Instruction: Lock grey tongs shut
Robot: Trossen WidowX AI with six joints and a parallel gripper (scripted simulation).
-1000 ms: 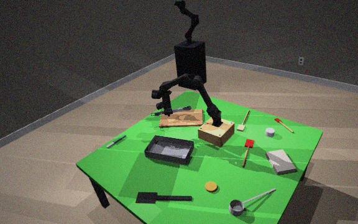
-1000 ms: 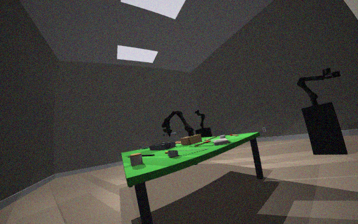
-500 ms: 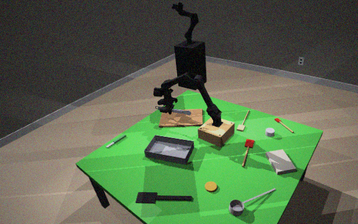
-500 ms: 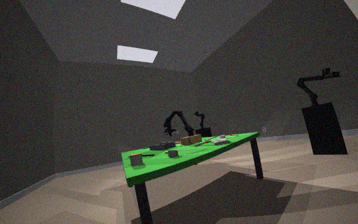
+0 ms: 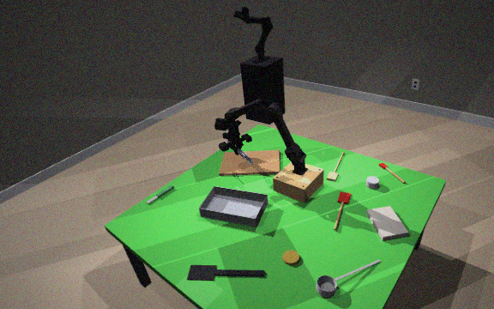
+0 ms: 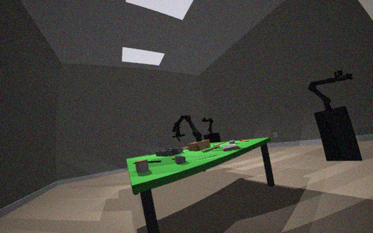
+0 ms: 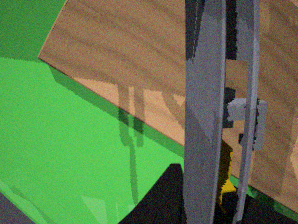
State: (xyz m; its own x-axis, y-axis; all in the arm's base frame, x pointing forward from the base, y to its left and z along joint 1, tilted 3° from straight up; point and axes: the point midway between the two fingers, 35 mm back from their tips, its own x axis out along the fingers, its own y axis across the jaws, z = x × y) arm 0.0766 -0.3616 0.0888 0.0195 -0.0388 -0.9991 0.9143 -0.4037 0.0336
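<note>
My gripper tip is 110 mm past the wooden board and 120 mm above it. The rest, counted from my gripper tip: brown puck: 390 mm ahead, 580 mm to the left, 120 mm below; then red spatula: 10 mm behind, 640 mm to the left, 120 mm below; then dark roasting tin: 270 mm ahead, 180 mm to the left, 100 mm below.
</note>
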